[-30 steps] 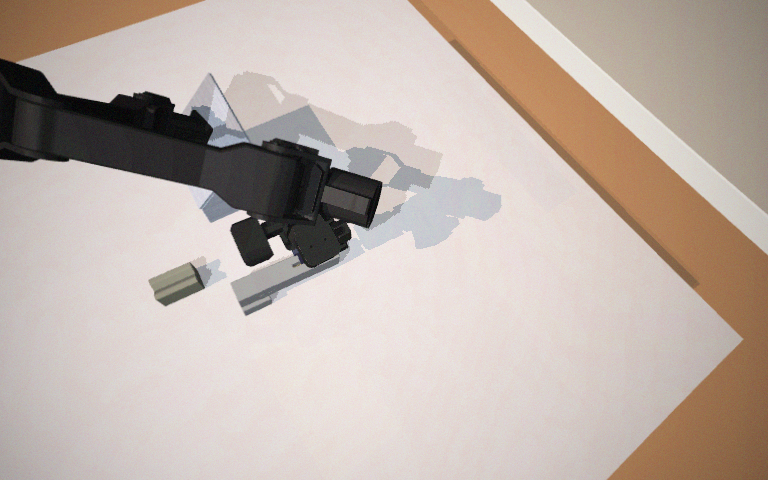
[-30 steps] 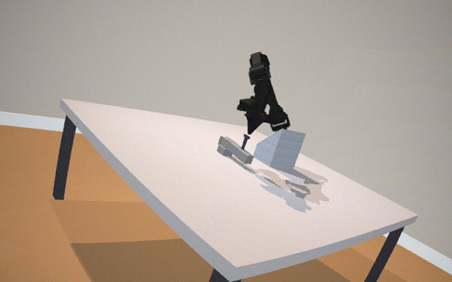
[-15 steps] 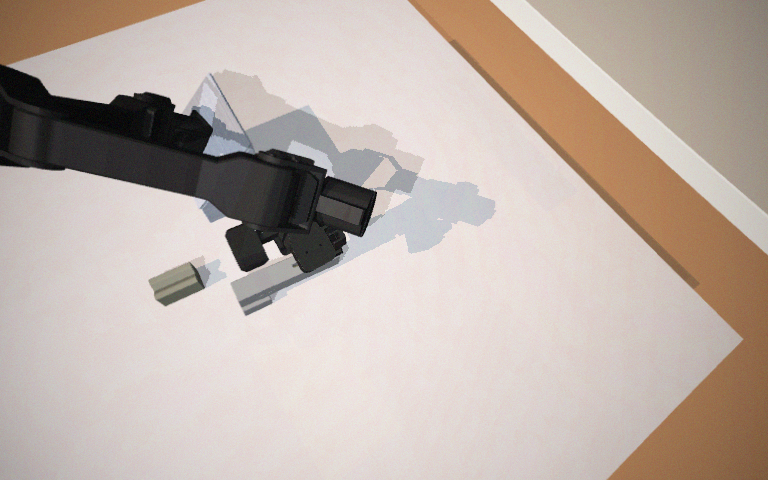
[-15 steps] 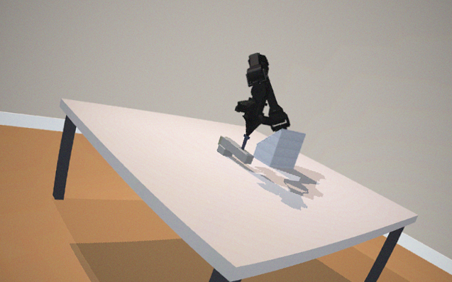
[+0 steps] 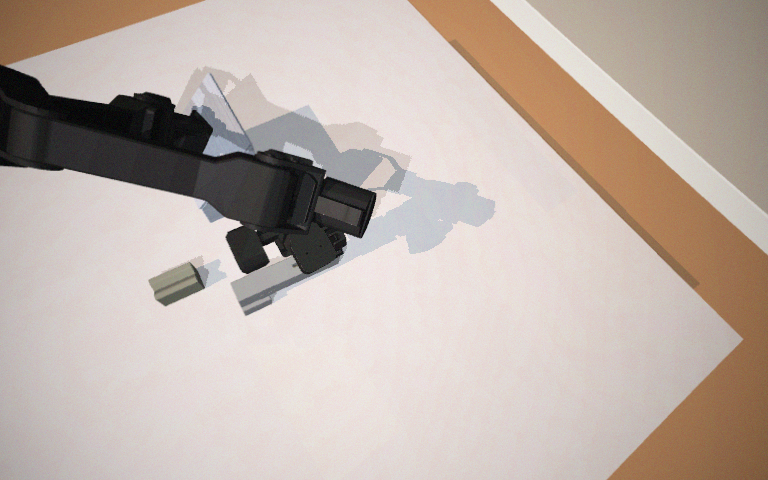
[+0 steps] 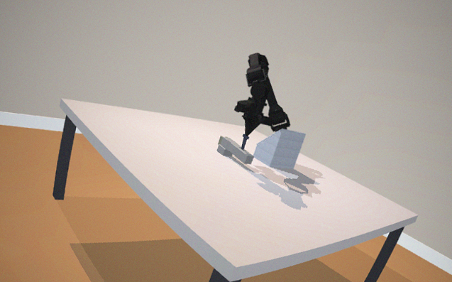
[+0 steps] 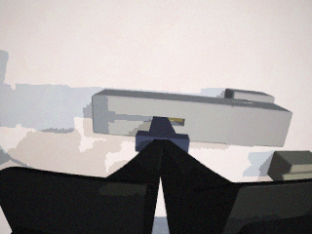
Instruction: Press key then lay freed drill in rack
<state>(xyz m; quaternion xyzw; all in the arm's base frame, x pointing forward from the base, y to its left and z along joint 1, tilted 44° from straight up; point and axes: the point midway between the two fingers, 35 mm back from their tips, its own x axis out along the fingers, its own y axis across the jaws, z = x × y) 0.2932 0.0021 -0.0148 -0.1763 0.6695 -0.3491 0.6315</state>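
The dark blue key is 3 cm below my gripper tip. Round my gripper tip: grey block: 8 cm below, 4 cm to the right, 1 cm behind; pale grey drill: 7 cm below, 6 cm to the right, 2 cm behind; olive-grey rack: 19 cm to the right, 12 cm behind, 10 cm below.
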